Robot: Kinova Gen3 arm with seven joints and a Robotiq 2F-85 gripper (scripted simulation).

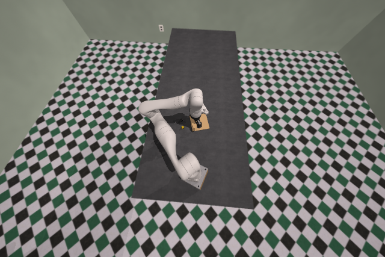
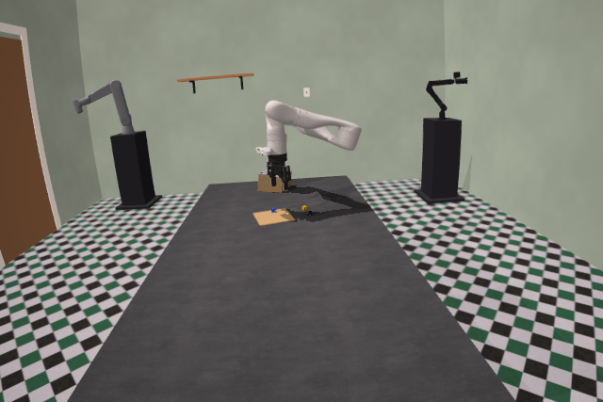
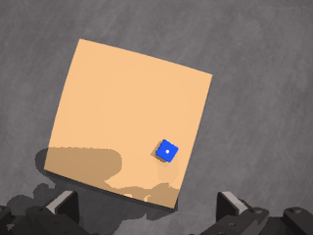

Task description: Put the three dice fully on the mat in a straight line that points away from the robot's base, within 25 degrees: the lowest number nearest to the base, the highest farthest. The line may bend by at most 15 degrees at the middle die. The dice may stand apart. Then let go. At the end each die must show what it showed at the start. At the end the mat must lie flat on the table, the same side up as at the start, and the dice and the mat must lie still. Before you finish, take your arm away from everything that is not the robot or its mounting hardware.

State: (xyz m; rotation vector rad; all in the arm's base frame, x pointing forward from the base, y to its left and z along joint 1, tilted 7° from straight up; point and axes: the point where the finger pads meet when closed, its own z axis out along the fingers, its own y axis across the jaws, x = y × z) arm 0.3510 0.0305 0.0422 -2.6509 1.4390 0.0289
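Now: hand 100 mm to the right of the yellow die, 100 mm above it and 20 mm past it. The rest, counted from my hand: black die (120 mm to the left, 100 mm below, 40 mm ahead); then blue die (100 mm below, 30 mm to the right); then tan mat (110 mm below, 50 mm ahead, 30 mm to the right).
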